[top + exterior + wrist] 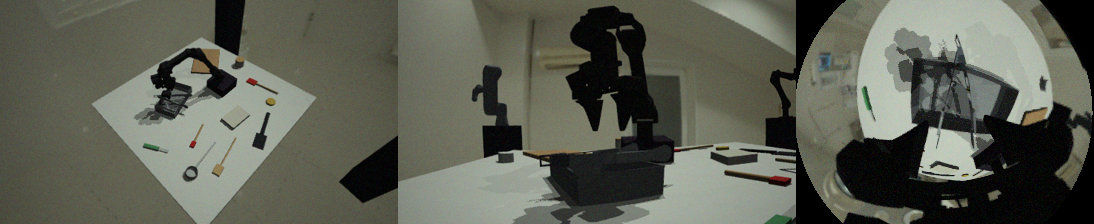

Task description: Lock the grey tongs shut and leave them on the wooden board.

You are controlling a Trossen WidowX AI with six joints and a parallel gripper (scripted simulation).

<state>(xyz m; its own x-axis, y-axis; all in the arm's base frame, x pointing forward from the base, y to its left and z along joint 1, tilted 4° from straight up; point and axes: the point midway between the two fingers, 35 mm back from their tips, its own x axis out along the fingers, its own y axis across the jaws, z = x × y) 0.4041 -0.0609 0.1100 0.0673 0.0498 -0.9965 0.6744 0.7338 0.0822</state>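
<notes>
My gripper tip is 10 cm above the roasting tin, 3 cm to the left of it and 3 cm past it. From my gripper tip the other things lie so: pale block 38 cm to the left, 32 cm behind, 11 cm below; then green-handled tool 28 cm ahead, 27 cm to the left, 12 cm below; then red-tipped stick 36 cm to the left, 12 cm below, 2 cm ahead.
</notes>
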